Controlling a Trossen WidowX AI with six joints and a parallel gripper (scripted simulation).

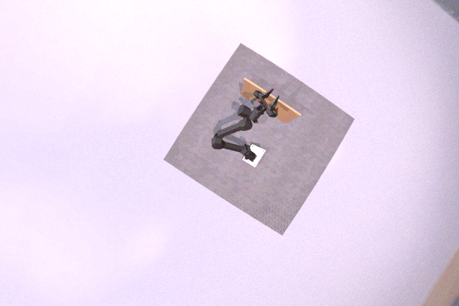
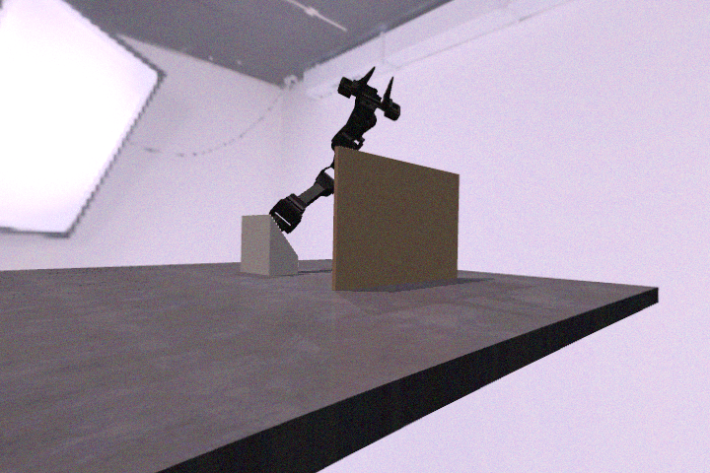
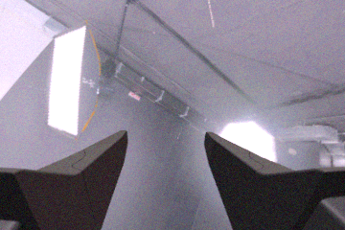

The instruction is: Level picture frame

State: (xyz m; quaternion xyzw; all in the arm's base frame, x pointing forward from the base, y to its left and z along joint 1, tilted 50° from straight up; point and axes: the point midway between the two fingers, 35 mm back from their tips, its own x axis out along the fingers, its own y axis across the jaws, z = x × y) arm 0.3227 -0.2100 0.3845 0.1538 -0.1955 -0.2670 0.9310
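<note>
The picture frame lies 8 cm ahead of my gripper tip, 1 cm to the right of it and 40 cm below it. The rest, counted from my gripper tip: wall board 9 cm ahead, 1 cm to the right, 41 cm below.
</note>
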